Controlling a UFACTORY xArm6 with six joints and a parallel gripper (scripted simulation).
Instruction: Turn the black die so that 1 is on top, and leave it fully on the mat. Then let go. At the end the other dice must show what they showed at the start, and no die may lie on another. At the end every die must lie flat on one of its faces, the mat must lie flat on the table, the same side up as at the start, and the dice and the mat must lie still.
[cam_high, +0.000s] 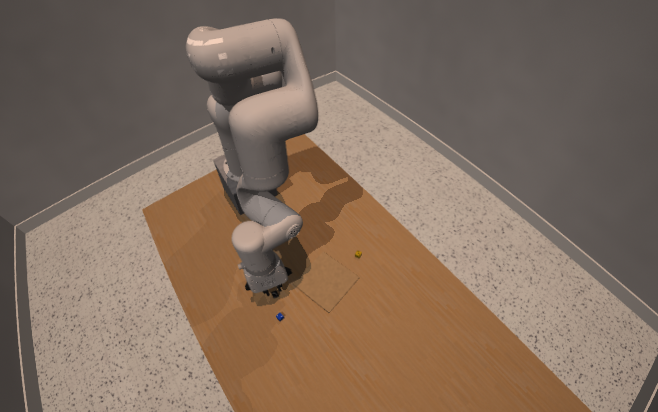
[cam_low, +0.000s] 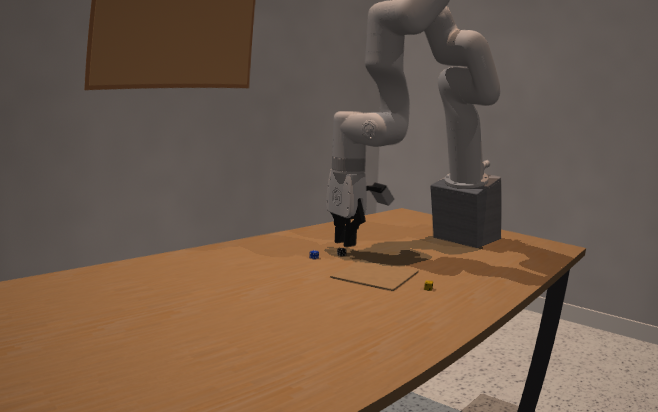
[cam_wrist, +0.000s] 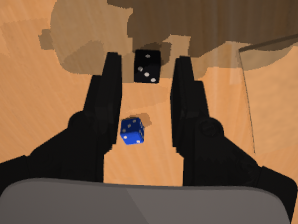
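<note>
The black die is 40 mm below my hand and 10 mm ahead of it. Also, from my hand: yellow die (280 mm to the left, 40 mm below, 20 mm ahead); then tan mat (150 mm to the left, 40 mm below, 40 mm ahead); then blue die (80 mm ahead, 40 mm below, 20 mm to the right).
</note>
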